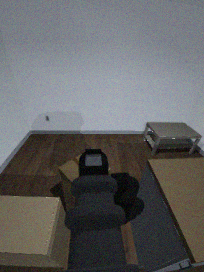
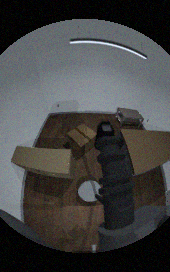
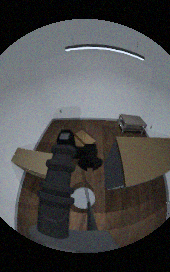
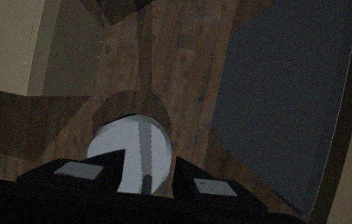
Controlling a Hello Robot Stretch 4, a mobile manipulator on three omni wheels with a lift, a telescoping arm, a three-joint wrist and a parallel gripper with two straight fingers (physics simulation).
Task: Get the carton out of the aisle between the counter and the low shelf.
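Pixels of known places: gripper, fingertip midpoint: [image 3: 89, 169] [image 4: 149, 168]; robot's base, origin of the base link: [image 2: 89, 190] [image 3: 83, 197] [image 4: 134, 150].
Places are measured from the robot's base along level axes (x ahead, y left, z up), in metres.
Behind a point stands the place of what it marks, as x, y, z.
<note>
The brown carton [image 1: 70, 171] @(1.061, 0.261, 0.380) [image 2: 81, 140] @(0.915, 0.103, 0.380) [image 3: 85, 136] @(1.195, -0.021, 0.379) stands turned at an angle on the floor, at the far end of the aisle near the low shelf's far corner; my arm hides part of it. The low shelf [image 1: 25, 222] @(0.438, 0.477, 0.583) [image 2: 42, 160] @(0.419, 0.687, 0.583) [image 3: 32, 162] @(0.408, 0.815, 0.583) [image 4: 14, 50] @(0.380, 0.337, 0.583) is the tan block on the left. The counter [image 1: 185, 200] @(0.380, -0.521, 0.883) [image 2: 150, 150] @(0.331, -0.792, 0.883) [image 3: 145, 160] @(0.336, -0.732, 0.883) [image 4: 280, 90] @(0.397, -0.413, 0.626) has a wooden top and a grey side, on the right. My gripper [image 3: 90, 164] [image 4: 149, 168] @(0.267, -0.088, 1.020) is open and empty, points down and hangs high above the aisle, nearer than the carton and apart from it.
A small grey table [image 1: 172, 130] @(1.893, -1.544, 0.424) [image 2: 129, 115] @(1.749, -1.401, 0.423) [image 3: 132, 120] @(1.843, -1.494, 0.424) stands at the back right near the wall. My round white base [image 2: 89, 191] @(-0.011, 0.002, 0.187) [image 3: 83, 198] @(-0.012, -0.018, 0.187) [image 4: 132, 152] @(0.039, -0.008, 0.187) is below the arm, between the low shelf and the counter. The back wall is behind the carton.
</note>
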